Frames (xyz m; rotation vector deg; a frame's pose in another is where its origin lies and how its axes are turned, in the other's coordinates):
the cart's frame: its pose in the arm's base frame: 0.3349 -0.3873 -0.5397 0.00 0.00 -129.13
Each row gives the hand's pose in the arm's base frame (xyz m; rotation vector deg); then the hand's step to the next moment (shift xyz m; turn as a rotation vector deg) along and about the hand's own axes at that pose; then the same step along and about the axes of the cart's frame.
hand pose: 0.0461 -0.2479 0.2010 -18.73 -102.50 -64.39
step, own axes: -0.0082 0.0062 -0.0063 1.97 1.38 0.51
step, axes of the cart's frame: -0.0076 0.0089 -0.0027 -0.27 -0.73 2.33
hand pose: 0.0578 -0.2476 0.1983 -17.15 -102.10 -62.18
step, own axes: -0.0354 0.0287 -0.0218 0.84 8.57 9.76
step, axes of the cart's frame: -0.0372 0.0321 -0.0118 -8.84 -8.57 4.21
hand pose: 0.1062 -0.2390 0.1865 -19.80 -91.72 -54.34
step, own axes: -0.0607 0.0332 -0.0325 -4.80 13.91 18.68
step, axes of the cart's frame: -0.0491 0.0390 -0.0437 -17.10 -16.48 1.19
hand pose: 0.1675 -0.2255 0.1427 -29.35 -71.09 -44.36
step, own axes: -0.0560 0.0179 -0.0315 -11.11 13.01 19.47
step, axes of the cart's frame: -0.0185 0.0191 -0.0612 -17.00 -18.98 -4.73
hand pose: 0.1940 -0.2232 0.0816 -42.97 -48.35 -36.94
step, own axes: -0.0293 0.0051 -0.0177 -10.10 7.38 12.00
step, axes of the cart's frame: 0.0064 0.0003 -0.0340 -9.36 -13.55 -5.42
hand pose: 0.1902 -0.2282 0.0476 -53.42 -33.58 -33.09
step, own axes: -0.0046 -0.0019 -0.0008 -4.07 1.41 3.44
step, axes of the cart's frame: 0.0033 -0.0030 -0.0024 -1.78 -4.83 -1.96
